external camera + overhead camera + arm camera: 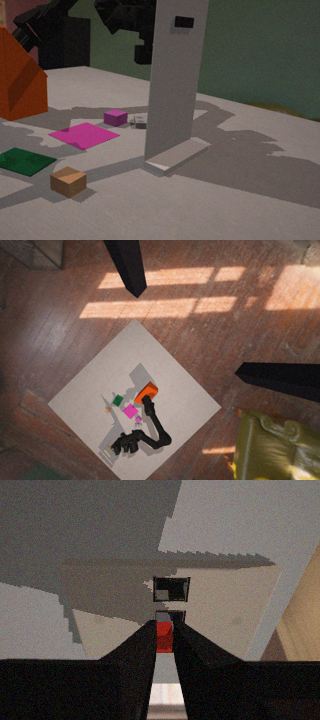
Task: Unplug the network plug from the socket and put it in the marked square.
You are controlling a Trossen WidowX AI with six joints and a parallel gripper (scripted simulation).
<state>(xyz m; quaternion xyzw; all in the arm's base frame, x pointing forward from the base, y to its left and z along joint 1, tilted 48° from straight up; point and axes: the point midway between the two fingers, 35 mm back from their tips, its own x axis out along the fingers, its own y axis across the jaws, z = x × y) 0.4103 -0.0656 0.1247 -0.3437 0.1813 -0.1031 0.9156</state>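
Now: the flat magenta square 19 cm behind my gripper tip, 4 cm to the right of it and 27 cm below it. Round my gripper tip: grey piece 10 cm behind, 14 cm to the left, 27 cm below; then upright grey panel 2 cm ahead, 11 cm below; then network plug right at my gripper tip.
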